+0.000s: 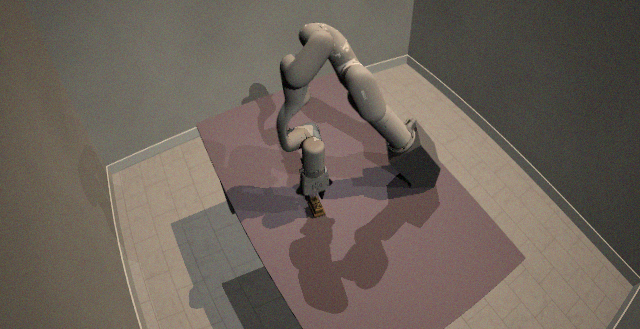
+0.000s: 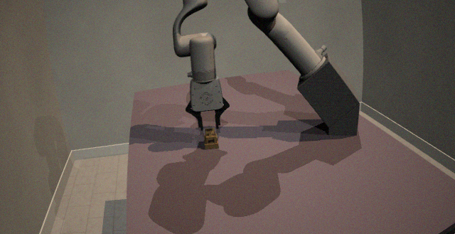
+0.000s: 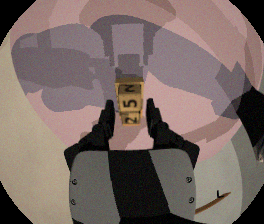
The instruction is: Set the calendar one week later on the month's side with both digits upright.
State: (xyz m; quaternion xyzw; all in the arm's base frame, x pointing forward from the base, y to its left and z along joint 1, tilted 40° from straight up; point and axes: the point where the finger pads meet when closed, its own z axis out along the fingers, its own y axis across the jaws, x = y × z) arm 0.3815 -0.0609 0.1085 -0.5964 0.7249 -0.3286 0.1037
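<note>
The yellow digit cube is 40 mm below my hand. From my hand the other things lie so: tray 60 mm below, 20 mm to the left.
</note>
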